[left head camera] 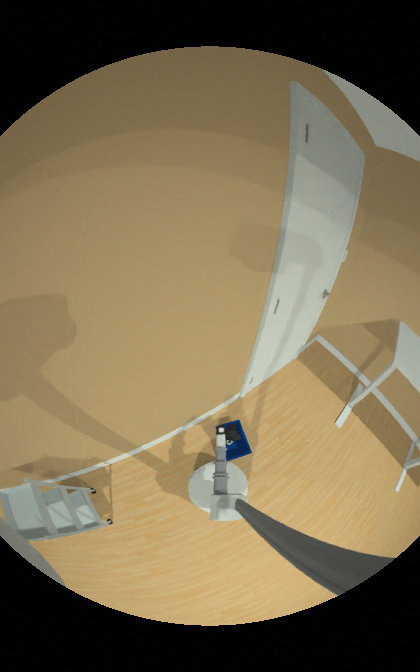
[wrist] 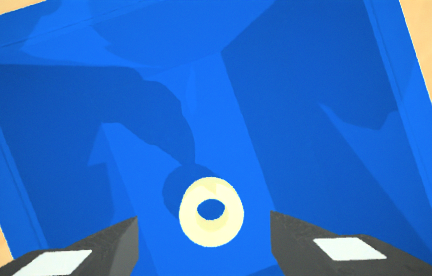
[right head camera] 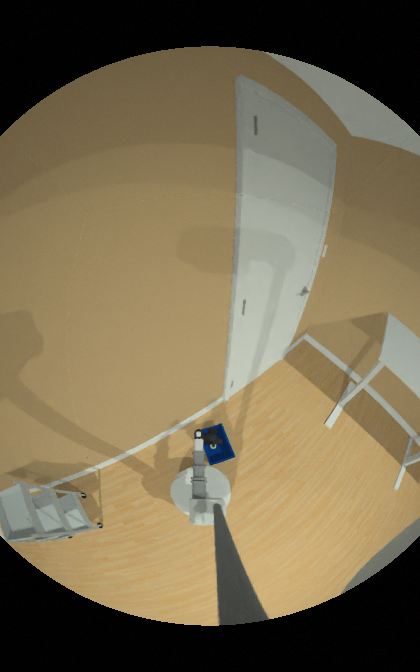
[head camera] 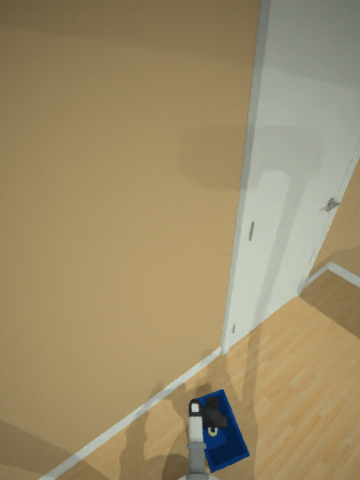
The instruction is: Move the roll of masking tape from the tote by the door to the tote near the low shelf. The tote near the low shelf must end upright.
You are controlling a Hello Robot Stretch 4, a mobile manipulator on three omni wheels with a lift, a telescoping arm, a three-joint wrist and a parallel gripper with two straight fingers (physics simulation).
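Places are measured from the robot's base along level axes (x down, y ahead, z right), in centimetres.
Pixels of known places: gripper, fingertip midpoint: (wrist: 205, 233).
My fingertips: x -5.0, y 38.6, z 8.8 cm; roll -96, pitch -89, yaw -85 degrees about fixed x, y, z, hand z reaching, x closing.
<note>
Ahead of a thing's pixels: the offset from my fingertips to its top centre. Level surfaces: height alone.
The roll of masking tape @(dz +0.5, dx +4.9, dy -0.5 cm) (head camera: 213, 435) (right head camera: 213, 448) (wrist: 211, 236), a pale yellow ring, lies flat inside the blue tote @(dz +2.7, dx -4.2, dy -0.8 cm) (head camera: 237, 426) (left head camera: 245, 437) (right head camera: 228, 441) (wrist: 407, 65) by the door. That tote stands upright on the floor. My gripper (head camera: 216, 417) (left head camera: 232, 433) (right head camera: 213, 437) (wrist: 205, 233) is open above the tote. In the wrist view the tape shows between the two spread fingertips, a little nearer the left one, with no finger seen touching it. The exact height of the fingers above the tape is hard to tell. The tote near the low shelf does not show in these views.
The white door (head camera: 295, 150) (left head camera: 305, 220) (right head camera: 270, 200) and the tan wall (head camera: 125, 200) stand behind the tote. A grey tiered unit on castors (left head camera: 70, 507) (right head camera: 62, 509) stands at the lower left. A white table @(dx -87.2 cm) (left head camera: 410, 350) (right head camera: 400, 345) stands at the right.
</note>
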